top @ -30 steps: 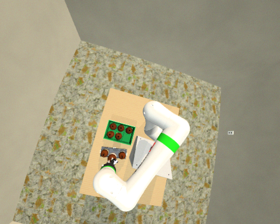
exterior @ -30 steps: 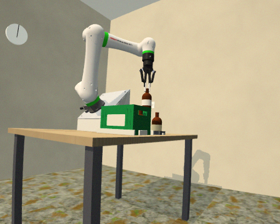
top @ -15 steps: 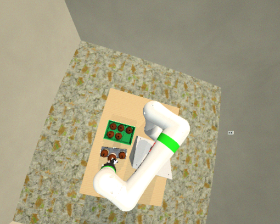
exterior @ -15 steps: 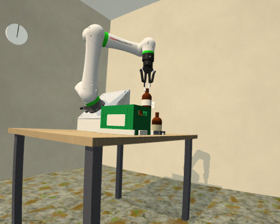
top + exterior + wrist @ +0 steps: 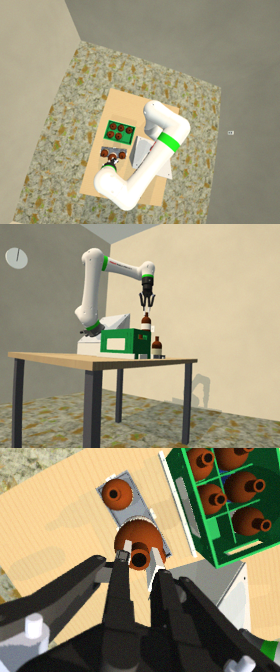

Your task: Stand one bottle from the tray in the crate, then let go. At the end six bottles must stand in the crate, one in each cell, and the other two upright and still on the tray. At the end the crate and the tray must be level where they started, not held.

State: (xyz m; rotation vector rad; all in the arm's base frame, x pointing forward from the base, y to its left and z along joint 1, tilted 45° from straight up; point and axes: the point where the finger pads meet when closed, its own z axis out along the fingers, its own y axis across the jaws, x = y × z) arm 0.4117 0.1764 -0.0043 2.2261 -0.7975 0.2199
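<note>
Right now the brown bottle is 90 mm below my hand. Also, from my hand: grey tray 340 mm below; then green crate 220 mm to the right, 270 mm below.
</note>
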